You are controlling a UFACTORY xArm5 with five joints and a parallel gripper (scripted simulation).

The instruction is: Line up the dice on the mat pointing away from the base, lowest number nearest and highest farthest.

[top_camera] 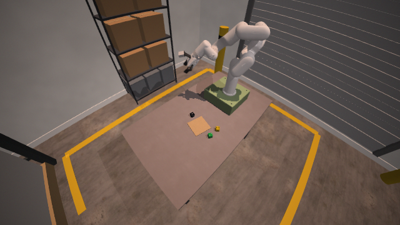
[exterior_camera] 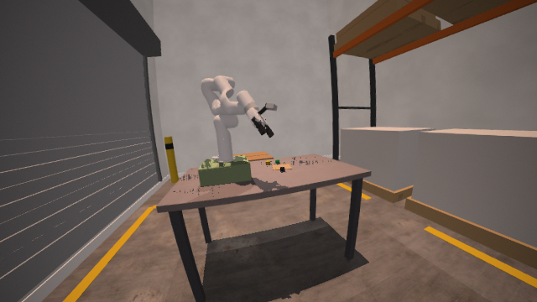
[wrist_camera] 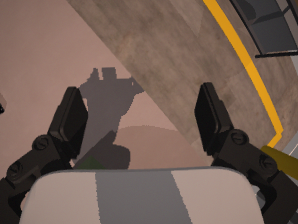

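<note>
Now: the black die 19 cm ahead of my hand, 22 cm to the left of it and 27 cm below it. The rest, counted from my hand: green die: 26 cm ahead, 45 cm to the left, 27 cm below; orange mat: 23 cm ahead, 32 cm to the left, 29 cm below; yellow die: 18 cm ahead, 46 cm to the left, 27 cm below.
</note>
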